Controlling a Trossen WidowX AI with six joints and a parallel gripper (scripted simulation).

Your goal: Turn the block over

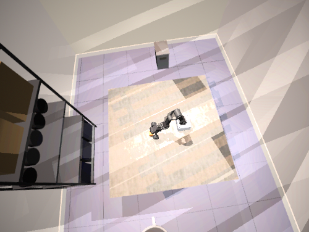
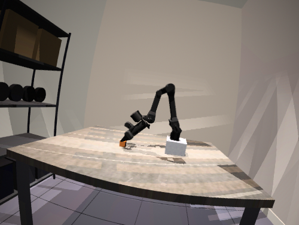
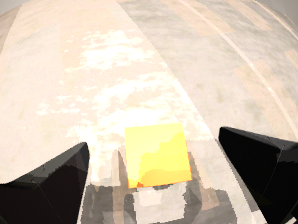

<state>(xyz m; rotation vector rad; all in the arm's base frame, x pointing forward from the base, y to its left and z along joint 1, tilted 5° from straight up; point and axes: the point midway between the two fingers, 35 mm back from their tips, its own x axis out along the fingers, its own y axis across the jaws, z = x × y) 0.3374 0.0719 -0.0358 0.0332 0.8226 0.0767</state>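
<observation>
Now: the orange block 2 cm below my gripper tip and 2 cm behind it.
</observation>
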